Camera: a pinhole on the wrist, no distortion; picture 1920 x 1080 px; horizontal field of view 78.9 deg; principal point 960.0 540.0 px. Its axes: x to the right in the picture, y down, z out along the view. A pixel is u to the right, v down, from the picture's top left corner.
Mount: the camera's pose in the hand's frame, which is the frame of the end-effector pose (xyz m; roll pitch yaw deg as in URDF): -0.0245 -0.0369 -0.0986 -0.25 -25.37 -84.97
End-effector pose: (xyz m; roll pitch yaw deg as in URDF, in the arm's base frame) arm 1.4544 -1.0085 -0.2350 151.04 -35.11 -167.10
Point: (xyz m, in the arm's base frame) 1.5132 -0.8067 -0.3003
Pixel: 456 172
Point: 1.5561 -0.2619 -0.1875
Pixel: outside the picture
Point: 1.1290 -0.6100 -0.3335
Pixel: 815 893
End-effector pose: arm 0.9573 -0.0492 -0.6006 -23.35 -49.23 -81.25
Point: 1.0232 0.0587 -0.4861
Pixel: 1273 769
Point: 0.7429 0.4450 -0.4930
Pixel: outside the picture
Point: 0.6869 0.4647 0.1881
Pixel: outside the picture
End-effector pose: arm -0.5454 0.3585 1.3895 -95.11 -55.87 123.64
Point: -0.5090 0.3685 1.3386
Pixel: 584 271
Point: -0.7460 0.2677 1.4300
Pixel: 1436 853
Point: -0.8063 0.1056 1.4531
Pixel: 1824 639
